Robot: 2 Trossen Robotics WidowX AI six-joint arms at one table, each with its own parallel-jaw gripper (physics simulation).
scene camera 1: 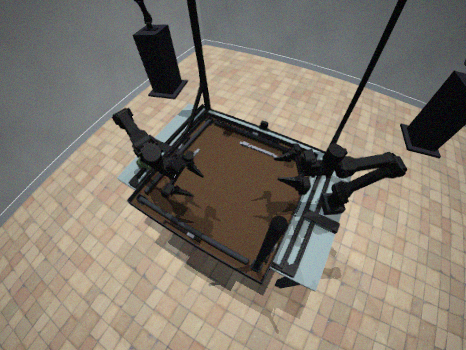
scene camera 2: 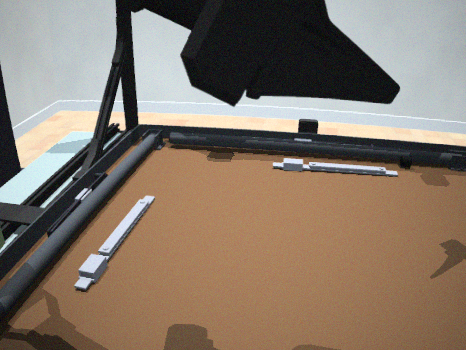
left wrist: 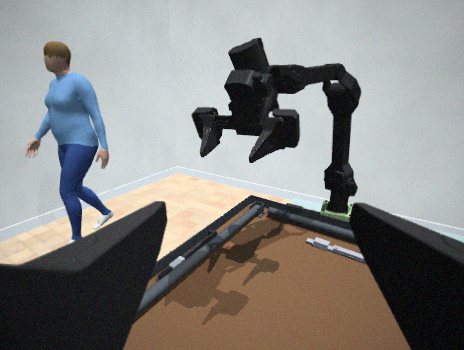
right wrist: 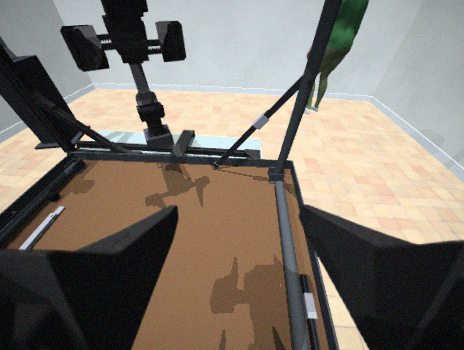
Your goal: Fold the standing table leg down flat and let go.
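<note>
A dark table leg (scene camera 1: 270, 242) (right wrist: 300, 110) stands upright at the upturned table's near right corner in scene camera 1; its brace (right wrist: 260, 121) shows in the right wrist view. Dark uprights (scene camera 1: 198, 55) (scene camera 1: 367, 77) also rise at the two rear corners. Dark tubes lie flat along the edges, one of them (scene camera 1: 192, 231) (scene camera 2: 82, 220) (right wrist: 289, 260) with a pale clip near it. My right gripper (scene camera 1: 197, 184) (left wrist: 224, 157) (right wrist: 240, 211) is open and empty above the brown panel. My left gripper (scene camera 1: 278, 169) (left wrist: 259, 211) is open and empty near the right edge.
Pale metal bars (scene camera 2: 125, 227) (scene camera 2: 347, 168) lie on the brown panel (scene camera 1: 235, 185). Black pedestals (scene camera 1: 159, 60) (scene camera 1: 440, 112) stand on the floor. A person in blue (left wrist: 75, 110) is beyond the table. A person in green (right wrist: 345, 30) is behind the upright leg.
</note>
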